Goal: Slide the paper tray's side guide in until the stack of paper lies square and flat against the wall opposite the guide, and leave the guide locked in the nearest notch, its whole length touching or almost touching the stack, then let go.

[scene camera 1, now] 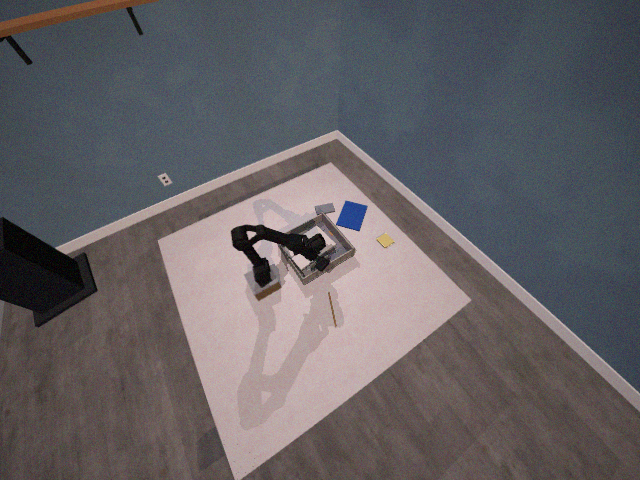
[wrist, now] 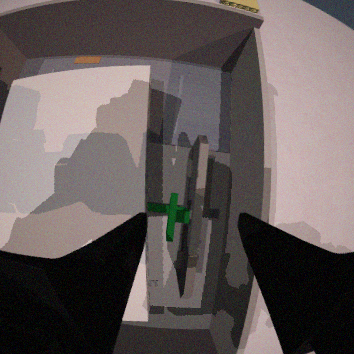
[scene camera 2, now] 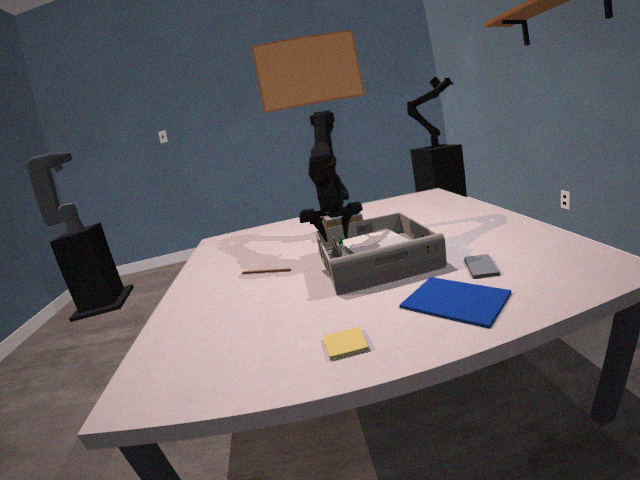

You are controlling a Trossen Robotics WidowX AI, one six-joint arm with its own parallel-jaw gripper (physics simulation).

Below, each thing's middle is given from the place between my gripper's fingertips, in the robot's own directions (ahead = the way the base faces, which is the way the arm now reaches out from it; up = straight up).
Labels:
My hand is 10 mm to the right of the side guide [wrist: 193, 214] and 40 mm above it. The rest, counted from my hand: blue book [scene camera 2: 478, 305] (390 mm ahead, 140 mm to the left, 80 mm below); white paper stack [scene camera 2: 384, 237] (30 mm ahead, 120 mm to the left, 50 mm below).

